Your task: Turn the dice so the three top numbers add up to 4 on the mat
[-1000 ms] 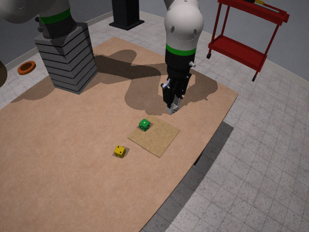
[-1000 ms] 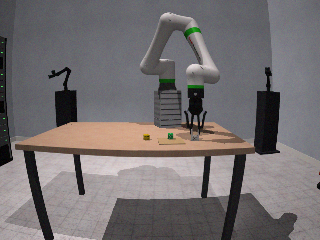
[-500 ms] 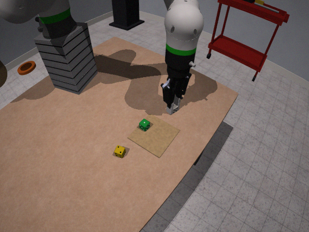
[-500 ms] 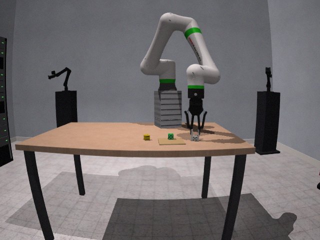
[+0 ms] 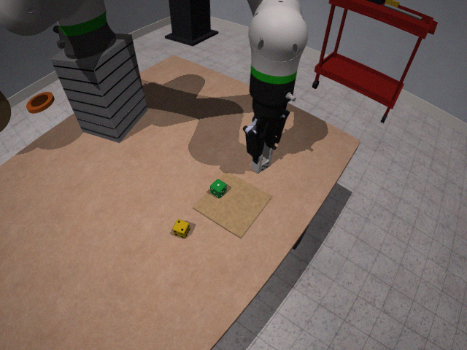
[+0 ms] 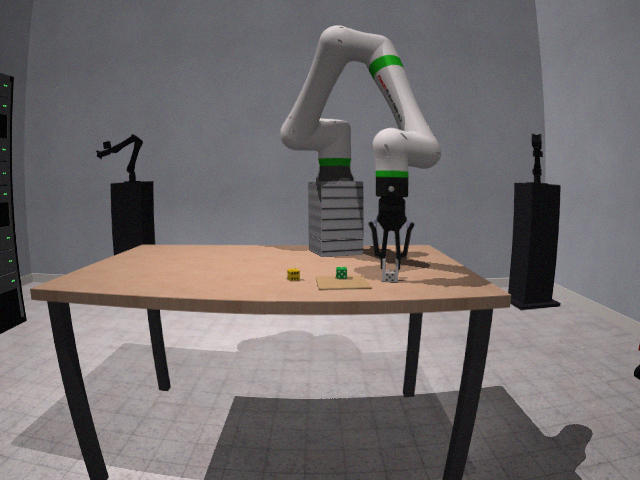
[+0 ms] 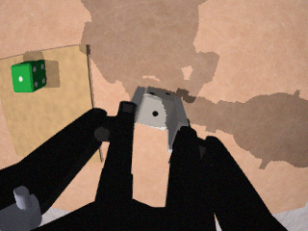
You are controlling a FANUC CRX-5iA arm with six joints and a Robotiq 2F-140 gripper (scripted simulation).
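Right now the tan mat is 10 mm ahead of my hand, 140 mm to the right of it and 30 mm below it. The rest, counted from my hand: green die: 40 mm behind, 140 mm to the right, 20 mm below; then white die: 20 mm below; then yellow die: 40 mm behind, 270 mm to the right, 20 mm below.
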